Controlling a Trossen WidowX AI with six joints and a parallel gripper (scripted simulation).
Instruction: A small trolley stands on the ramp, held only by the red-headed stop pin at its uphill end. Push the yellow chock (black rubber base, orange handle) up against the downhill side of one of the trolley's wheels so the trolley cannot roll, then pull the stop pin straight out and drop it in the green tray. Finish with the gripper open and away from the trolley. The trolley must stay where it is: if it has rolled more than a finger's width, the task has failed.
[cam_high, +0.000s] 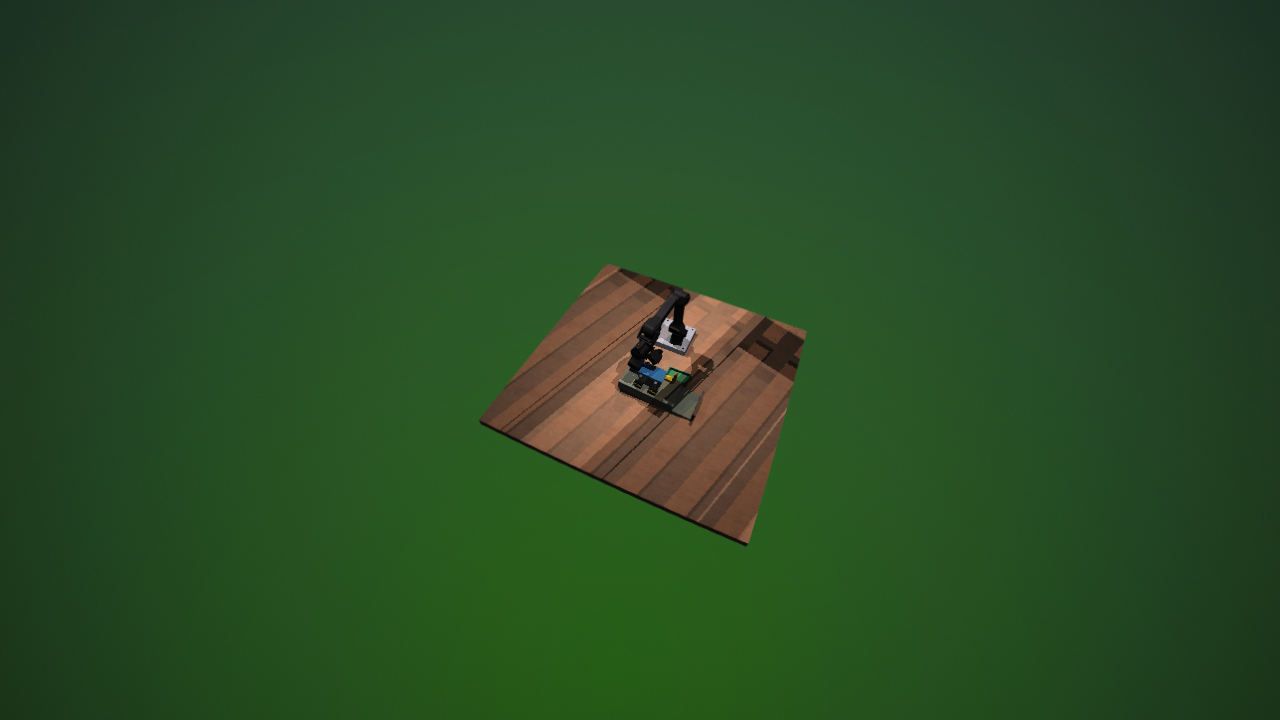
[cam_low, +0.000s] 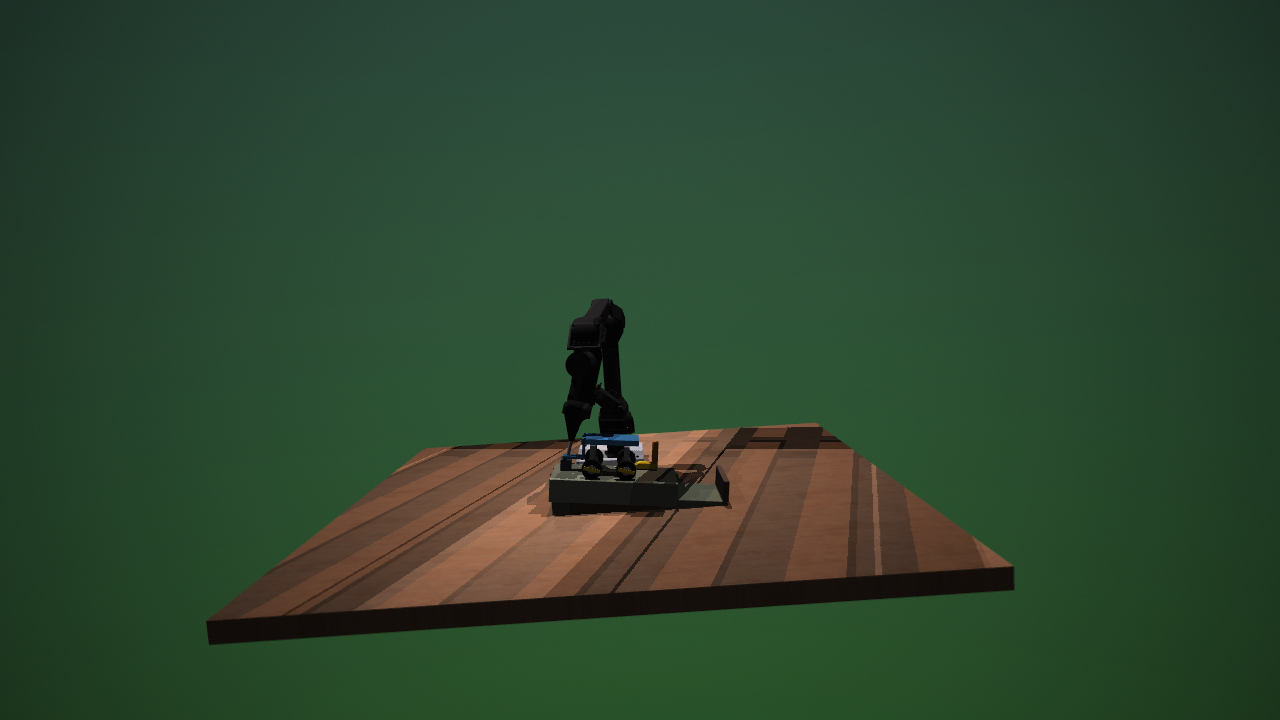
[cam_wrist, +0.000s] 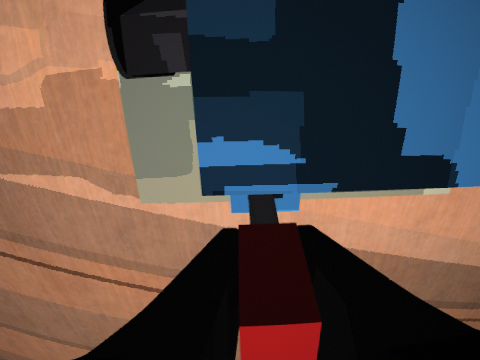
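My gripper tip is 80 mm past the green tray, 200 mm to the right of it and 160 mm above it. Round my gripper tip: trolley: 40 mm ahead, 80 mm to the left, 40 mm below; then red-headed stop pin: right at my gripper tip; then ramp: 40 mm ahead, 90 mm to the left, 100 mm below.
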